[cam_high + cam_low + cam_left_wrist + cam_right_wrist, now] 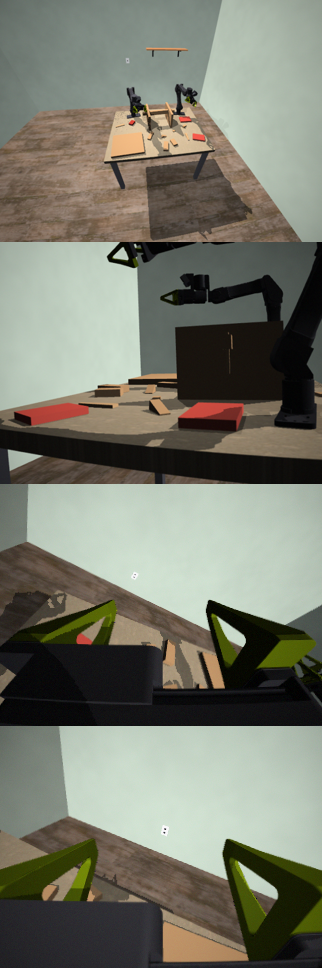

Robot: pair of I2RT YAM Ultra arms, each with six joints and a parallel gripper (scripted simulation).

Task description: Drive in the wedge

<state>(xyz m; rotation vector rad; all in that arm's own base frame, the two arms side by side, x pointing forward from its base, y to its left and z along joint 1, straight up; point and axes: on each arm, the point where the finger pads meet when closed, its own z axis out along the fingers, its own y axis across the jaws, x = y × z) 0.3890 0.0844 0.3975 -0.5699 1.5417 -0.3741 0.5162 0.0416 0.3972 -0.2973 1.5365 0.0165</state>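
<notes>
Now: left hand 340 mm to the left of the rail, 230 mm above it and 220 mm past it. Also, from my left hand: flat board (740 mm to the right, 380 mm below, 160 mm ahead).
</notes>
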